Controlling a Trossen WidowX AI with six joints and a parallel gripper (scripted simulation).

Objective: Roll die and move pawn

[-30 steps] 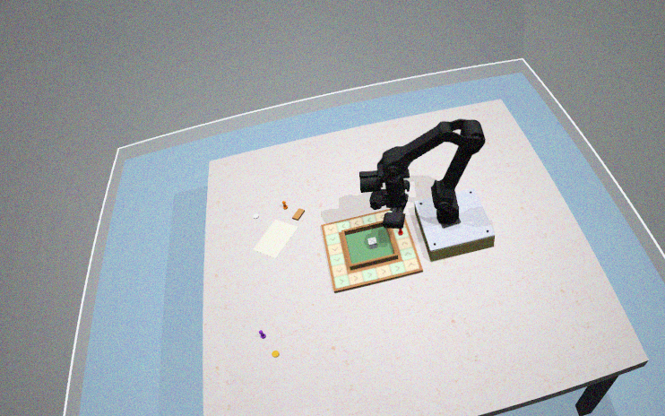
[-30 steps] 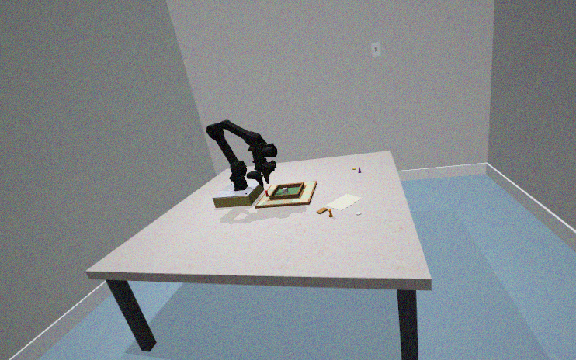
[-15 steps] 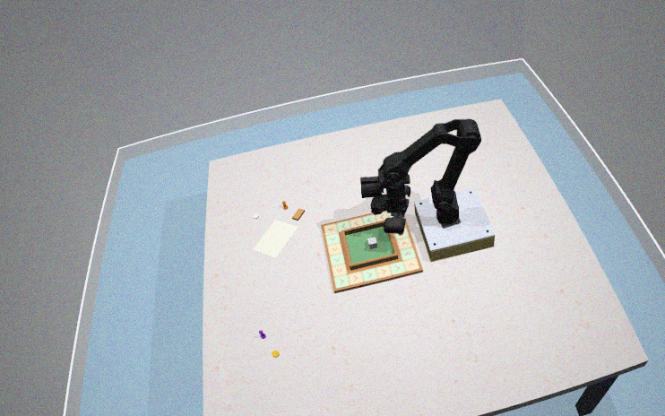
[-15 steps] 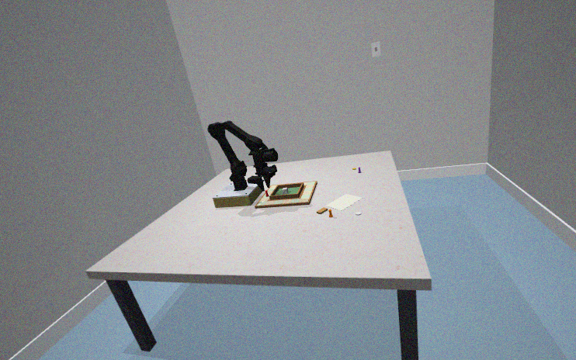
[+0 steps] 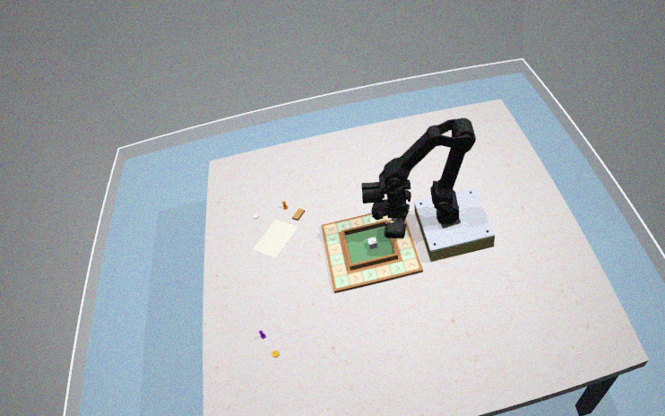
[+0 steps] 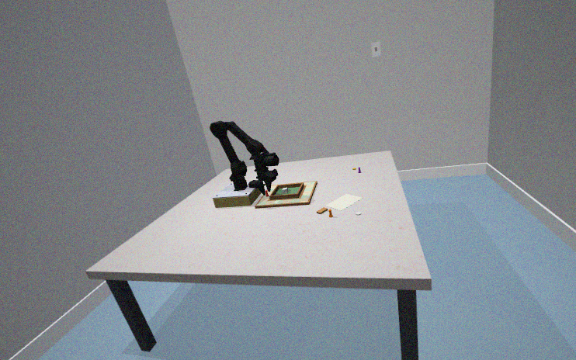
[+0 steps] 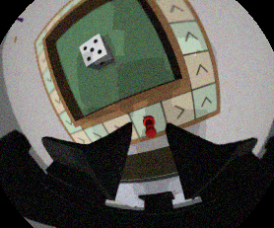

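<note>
Right now my gripper tip is 10 cm short of the white die and 2 cm to the right of it. From my gripper tip the other things lie so: wooden block: 31 cm ahead, 22 cm to the right, 2 cm below; green dice tray: 11 cm ahead, 2 cm to the left, 2 cm below; red pawn: right at my gripper tip.
</note>
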